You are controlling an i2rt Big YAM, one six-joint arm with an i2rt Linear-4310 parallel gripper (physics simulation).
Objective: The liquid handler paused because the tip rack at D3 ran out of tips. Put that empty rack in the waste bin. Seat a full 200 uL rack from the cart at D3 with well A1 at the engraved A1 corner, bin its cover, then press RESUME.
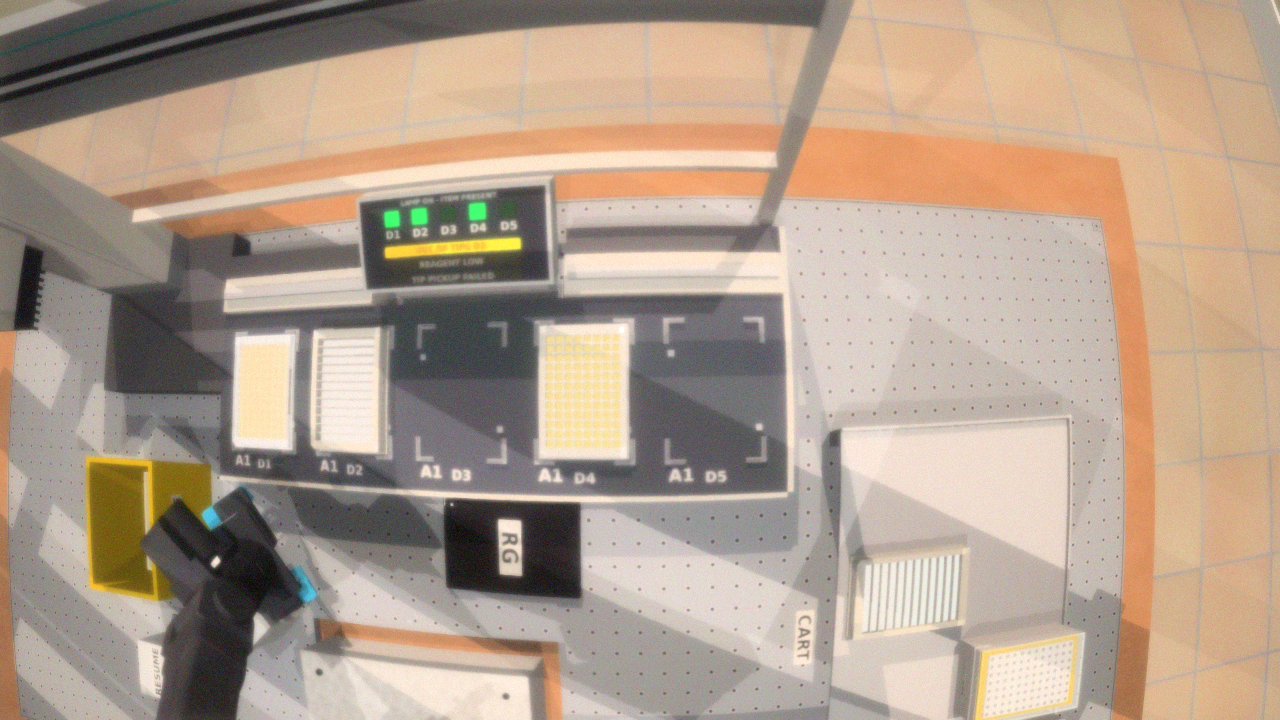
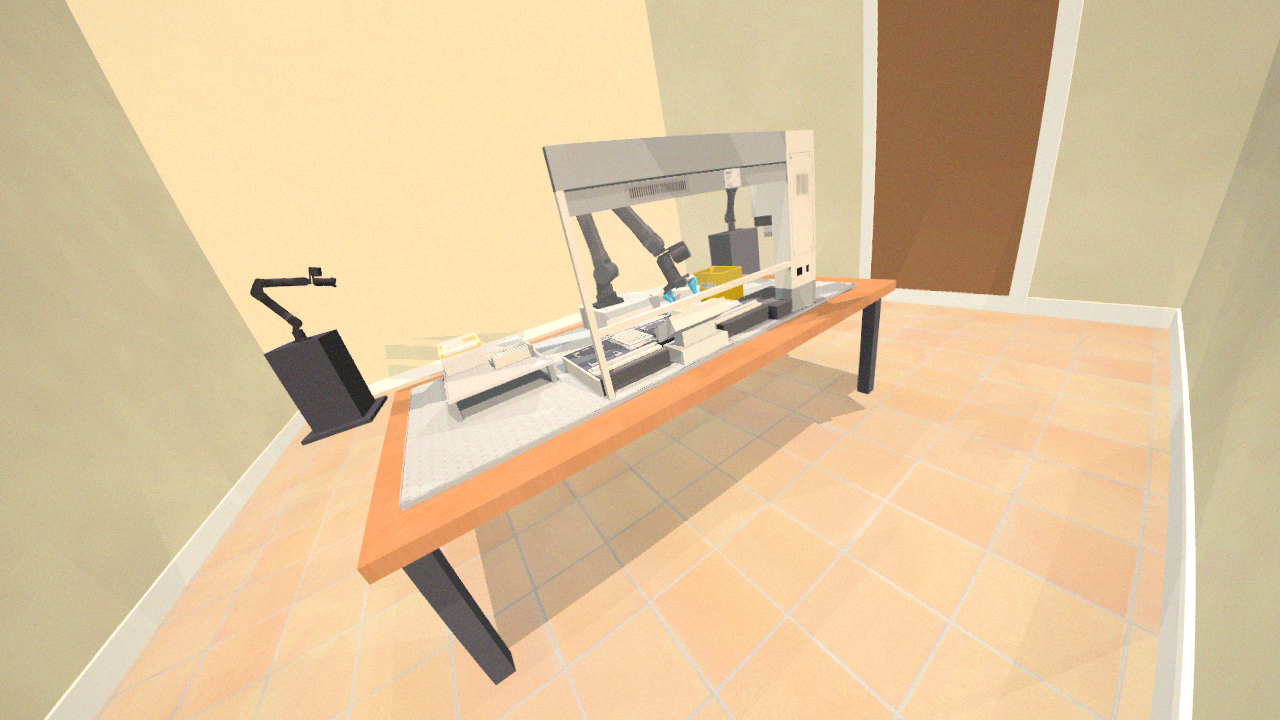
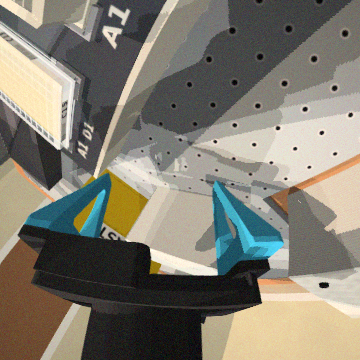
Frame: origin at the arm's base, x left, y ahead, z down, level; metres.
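Seen in the pictures: gripper, fingertip midpoint: (image 1: pixel 271 533) (image 3: pixel 161 181).
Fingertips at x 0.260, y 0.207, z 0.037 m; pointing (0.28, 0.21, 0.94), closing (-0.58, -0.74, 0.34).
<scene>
Pixels of each thing's top centre, then the offset from my fingertips to it. "*": a spot on its surface instead.
- yellow waste bin at its top centre: (image 1: pixel 119 527) (image 3: pixel 88 270) (image 2: pixel 716 269) dx +0.180, dy -0.033, dz -0.089 m
- Slot D3 at a spot on its surface: (image 1: pixel 460 394) * dx -0.215, dy +0.194, dz -0.001 m
- status screen at a spot on its surface: (image 1: pixel 452 250) * dx -0.199, dy +0.323, dz -0.062 m
- cart at its top centre: (image 1: pixel 960 631) (image 2: pixel 489 360) dx -0.761, dy +0.007, dz -0.020 m
- striped white rack at its top centre: (image 1: pixel 913 594) (image 2: pixel 510 349) dx -0.686, dy +0.050, dz -0.046 m
- yellow-edged rack with a dotted white top, top centre: (image 1: pixel 1032 680) (image 2: pixel 459 346) dx -0.835, dy -0.037, dz -0.085 m
- RESUME label at a spot on its surface: (image 1: pixel 152 667) * dx +0.141, dy -0.203, dz -0.058 m
- cream plate at its top centre: (image 1: pixel 259 390) (image 3: pixel 15 87) (image 2: pixel 717 302) dx +0.030, dy +0.159, dz -0.015 m
- ribbed white rack at its top centre: (image 1: pixel 343 389) (image 2: pixel 691 307) dx -0.092, dy +0.178, dz -0.032 m
- yellow-dotted rack at its top centre: (image 1: pixel 582 390) (image 2: pixel 631 336) dx -0.338, dy +0.213, dz -0.015 m
- Slot D5 at a spot on its surface: (image 1: pixel 714 394) * dx -0.460, dy +0.228, dz -0.001 m
- black RG block at its top centre: (image 1: pixel 509 548) dx -0.278, dy +0.045, dz +0.032 m
- pale box shape at its top centre: (image 3: pixel 179 265) (image 2: pixel 684 288) dx +0.044, dy -0.086, dz -0.040 m
My gripper (image 1: pixel 259 550) (image 2: pixel 681 291) (image 3: pixel 161 181) is open and empty, its cyan fingers wide apart, beside the yellow waste bin (image 1: pixel 183 476) (image 2: pixel 720 282) (image 3: pixel 125 202). A pale strip shows at the bin's inner right side; I cannot tell what it is. Slot D3 (image 1: pixel 460 394) is bare inside its corner marks. The status screen (image 1: pixel 452 250) has a yellow D3 tips banner; the D3 lamp is dark. On the cart (image 1: pixel 957 483) stand a striped white rack (image 1: pixel 911 591) and a yellow-edged rack with a dotted white top (image 1: pixel 1029 676). The RESUME label (image 1: pixel 152 667) shows; its button does not.
D1 holds a cream plate (image 1: pixel 264 392) (image 3: pixel 32 85), D2 a ribbed white rack (image 1: pixel 349 391), D4 a yellow-dotted rack (image 1: pixel 583 391). Slot D5 (image 1: pixel 714 394) is bare. A black RG block (image 1: pixel 474 548) stands before the deck. A pale box shape (image 3: pixel 170 215) lies beyond my fingers.
</scene>
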